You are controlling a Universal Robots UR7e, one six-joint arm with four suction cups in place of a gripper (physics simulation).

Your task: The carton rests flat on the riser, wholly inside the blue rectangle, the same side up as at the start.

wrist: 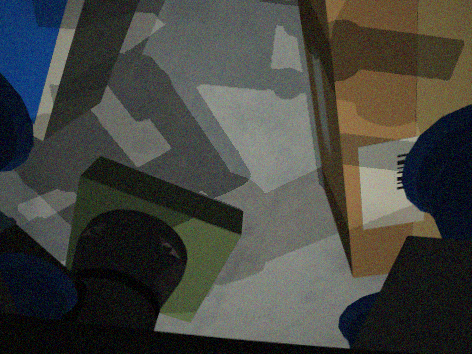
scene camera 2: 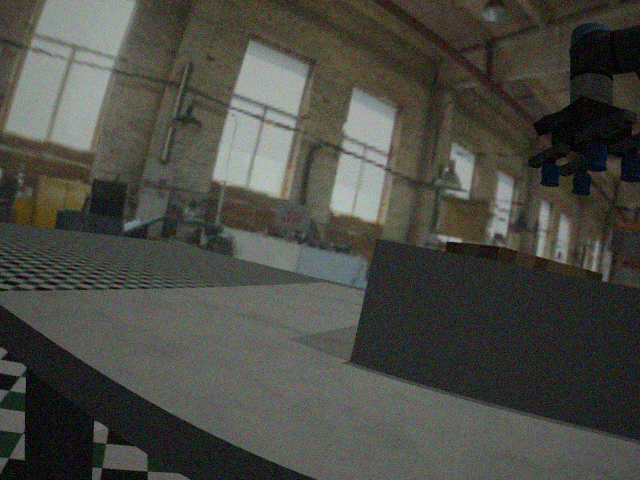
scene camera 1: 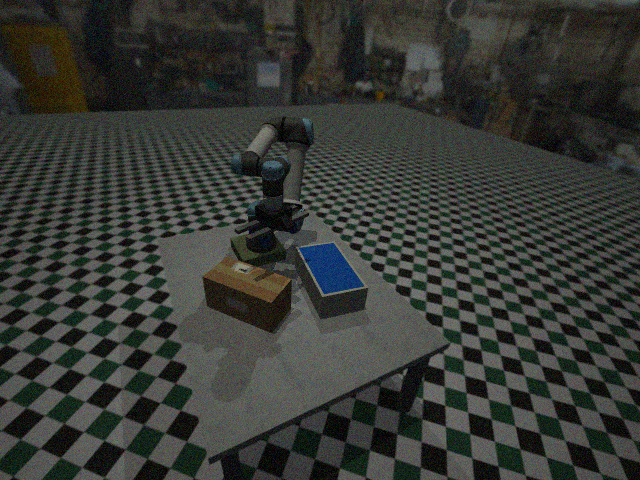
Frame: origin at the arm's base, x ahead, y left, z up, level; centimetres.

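Seen in the pictures: hand, tool point: [wrist: 212, 237] [scene camera 2: 587, 181] [scene camera 1: 274, 233]; arm's base, link origin: [wrist: 135, 251].
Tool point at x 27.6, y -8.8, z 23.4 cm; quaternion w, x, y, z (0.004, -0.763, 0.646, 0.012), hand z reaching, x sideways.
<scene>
Offsets run from my tool point to a thing's top centre. Level surfaces: height alone.
The brown carton {dx +4.0, dy -14.3, dz -13.4 cm} [scene camera 1: 247, 298] [scene camera 2: 522, 259] [wrist: 372, 252] stands upright on the table beside the riser, its white barcode label {dx -2.7, dy -13.4, dz -13.4 cm} [scene camera 1: 241, 267] [wrist: 382, 195] facing up. The grey riser {dx +11.1, dy +21.2, dz -17.0 cm} [scene camera 1: 341, 304] [scene camera 2: 491, 335] [wrist: 85, 75] carries the blue rectangle {dx +11.1, dy +21.2, dz -17.0 cm} [scene camera 1: 330, 266] [wrist: 25, 55] with a pale border. Nothing rests on the rectangle. My gripper [scene camera 1: 273, 223] [scene camera 2: 589, 170] is open, with no load on its four blue cups. It hangs above the table, higher than the carton and apart from it. In the wrist view one cup hides part of the label and the carton's right part runs out of view.
The arm's green base block [scene camera 1: 276, 253] [wrist: 207, 265] stands close behind the carton, with the dark arm base on it. The grey table {dz -29.1 cm} [scene camera 1: 310, 366] [scene camera 2: 232, 372] ends in a dark edge. Shadows of the arm and gripper fall across the table and carton.
</scene>
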